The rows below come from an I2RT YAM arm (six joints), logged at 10 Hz.
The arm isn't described. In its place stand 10 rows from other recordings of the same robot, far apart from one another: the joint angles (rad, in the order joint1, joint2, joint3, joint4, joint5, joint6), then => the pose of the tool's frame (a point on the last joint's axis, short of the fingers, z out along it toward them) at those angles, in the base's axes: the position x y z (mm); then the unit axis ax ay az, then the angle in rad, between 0 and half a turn.
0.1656, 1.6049, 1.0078, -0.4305, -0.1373, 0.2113 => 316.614, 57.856, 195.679, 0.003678, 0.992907, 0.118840, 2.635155
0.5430, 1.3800, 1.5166, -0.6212, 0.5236, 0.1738 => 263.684, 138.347, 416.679, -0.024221, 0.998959, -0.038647, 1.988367
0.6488, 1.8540, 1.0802, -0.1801, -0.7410, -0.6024 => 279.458, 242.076, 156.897, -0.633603, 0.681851, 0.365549, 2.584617
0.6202, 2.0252, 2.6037, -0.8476, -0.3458, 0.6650 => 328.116, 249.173, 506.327, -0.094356, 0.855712, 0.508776, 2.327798
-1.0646, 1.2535, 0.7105, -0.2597, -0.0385, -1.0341 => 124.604, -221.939, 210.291, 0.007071, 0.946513, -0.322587, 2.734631
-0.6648, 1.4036, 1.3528, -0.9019, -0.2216, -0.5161 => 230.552, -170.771, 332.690, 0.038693, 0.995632, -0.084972, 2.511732
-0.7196, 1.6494, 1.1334, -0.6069, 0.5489, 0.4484 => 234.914, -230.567, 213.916, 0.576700, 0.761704, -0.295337, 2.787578
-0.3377, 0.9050, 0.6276, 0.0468, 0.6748, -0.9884 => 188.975, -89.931, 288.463, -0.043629, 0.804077, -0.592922, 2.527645
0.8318, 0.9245, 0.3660, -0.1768, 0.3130, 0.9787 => 129.729, 126.089, 172.952, 0.138582, 0.959941, 0.243534, 2.406106
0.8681, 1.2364, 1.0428, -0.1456, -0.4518, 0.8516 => 172.527, 227.764, 339.342, -0.139638, 0.816127, 0.560748, 2.679909
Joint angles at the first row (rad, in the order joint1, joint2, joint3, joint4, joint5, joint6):
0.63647 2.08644 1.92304 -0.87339 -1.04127 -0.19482
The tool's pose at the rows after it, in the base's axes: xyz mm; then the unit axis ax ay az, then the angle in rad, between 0 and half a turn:
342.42, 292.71, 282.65, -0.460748, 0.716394, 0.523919, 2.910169
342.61, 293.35, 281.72, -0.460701, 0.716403, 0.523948, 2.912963
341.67, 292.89, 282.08, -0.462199, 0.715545, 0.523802, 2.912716
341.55, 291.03, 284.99, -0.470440, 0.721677, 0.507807, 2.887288
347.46, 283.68, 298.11, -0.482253, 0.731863, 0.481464, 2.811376
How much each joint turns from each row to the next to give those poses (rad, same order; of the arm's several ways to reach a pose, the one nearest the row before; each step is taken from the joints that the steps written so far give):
0.00237 0.00503 0.00473 -0.00162 -0.00485 0.00229
0.00087 0.00340 0.00198 -0.00156 -0.00048 -0.00066
0.00041 -0.00362 -0.00370 -0.00223 -0.00042 -0.00488
-0.00159 -0.00752 0.00391 -0.00999 0.03843 -0.02247
-0.01817 -0.01275 0.03204 -0.00624 0.06466 -0.02921

